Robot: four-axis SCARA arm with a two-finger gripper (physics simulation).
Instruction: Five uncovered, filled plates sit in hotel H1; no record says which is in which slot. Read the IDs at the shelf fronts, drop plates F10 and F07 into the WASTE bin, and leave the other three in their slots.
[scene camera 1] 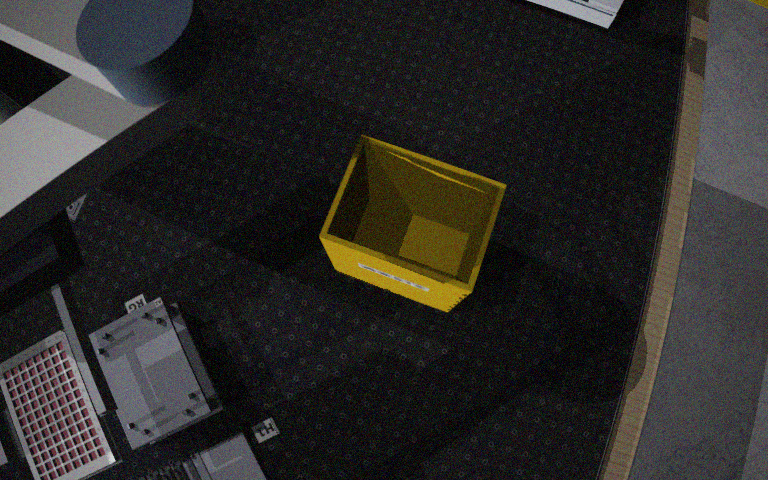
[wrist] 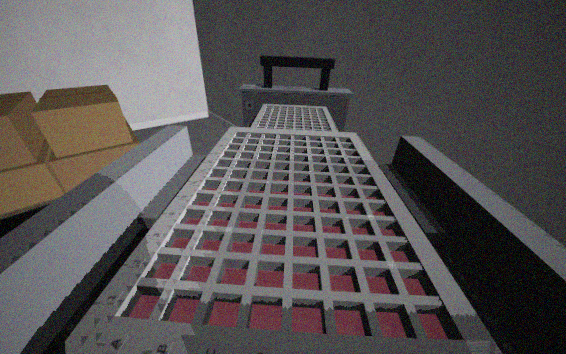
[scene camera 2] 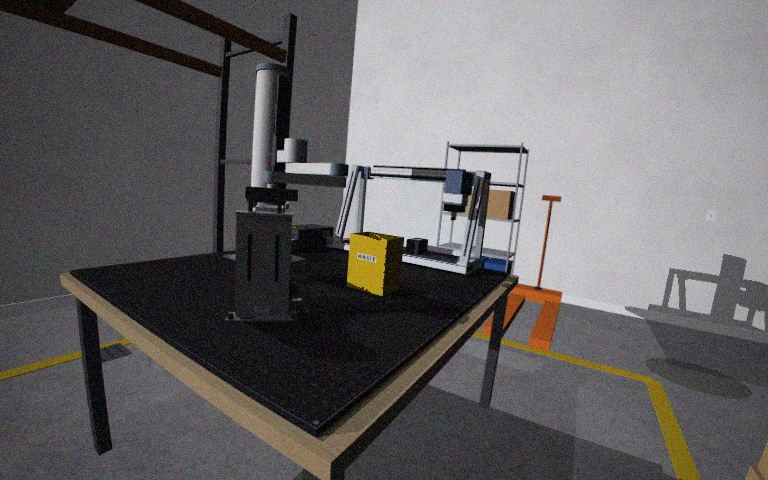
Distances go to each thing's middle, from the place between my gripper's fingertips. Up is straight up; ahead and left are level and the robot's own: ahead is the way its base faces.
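Relative to the plate F07 [scene camera 1: 56, 422], my hand is 2 cm to the right of it, 2 cm past it and 1 cm above it. Counted from my hand, the plate F01 [wrist: 296, 117] is 9 cm to the right, 9 cm ahead and 3 cm below; the grey stand [scene camera 1: 146, 367] is 4 cm to the left, 5 cm behind and 23 cm below.
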